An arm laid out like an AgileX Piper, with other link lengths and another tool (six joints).
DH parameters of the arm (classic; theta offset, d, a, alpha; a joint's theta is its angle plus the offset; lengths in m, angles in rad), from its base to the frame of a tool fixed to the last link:
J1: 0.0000 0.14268 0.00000 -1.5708
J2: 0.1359 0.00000 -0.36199 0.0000
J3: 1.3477 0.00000 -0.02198 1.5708
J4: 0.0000 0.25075 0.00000 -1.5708
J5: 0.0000 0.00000 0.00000 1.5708
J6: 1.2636 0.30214 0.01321 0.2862
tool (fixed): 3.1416 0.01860 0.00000 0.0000
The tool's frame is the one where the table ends.
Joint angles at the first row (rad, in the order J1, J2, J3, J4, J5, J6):
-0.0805 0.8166 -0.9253 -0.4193 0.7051 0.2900
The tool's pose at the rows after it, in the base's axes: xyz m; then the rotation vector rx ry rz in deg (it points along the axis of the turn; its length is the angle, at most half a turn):
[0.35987, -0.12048, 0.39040, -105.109, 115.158, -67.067]
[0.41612, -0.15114, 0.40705, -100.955, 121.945, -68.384]
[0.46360, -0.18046, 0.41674, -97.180, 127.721, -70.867]
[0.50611, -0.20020, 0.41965, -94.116, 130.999, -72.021]
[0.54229, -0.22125, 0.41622, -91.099, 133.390, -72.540]
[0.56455, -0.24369, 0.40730, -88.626, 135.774, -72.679]
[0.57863, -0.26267, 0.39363, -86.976, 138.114, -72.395]
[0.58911, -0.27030, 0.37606, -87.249, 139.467, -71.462]
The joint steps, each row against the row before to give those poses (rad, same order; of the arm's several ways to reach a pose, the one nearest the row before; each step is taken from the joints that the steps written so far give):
0.0000 0.2315 -0.2318 -0.0576 0.0634 0.1264
0.0016 0.2013 -0.1932 -0.1066 0.0506 0.1194
0.0000 0.1744 -0.1821 -0.0917 0.0599 0.0817
-0.0098 0.1458 -0.1639 -0.0330 0.0374 0.0319
-0.0261 0.1252 -0.1409 -0.0062 0.0154 0.0120
-0.0321 0.0900 -0.0946 0.0000 0.0065 0.0064
-0.0257 0.0673 -0.0581 -0.0026 0.0039 0.0097
-0.0100 0.0440 -0.0192 0.0001 -0.0040 0.0066

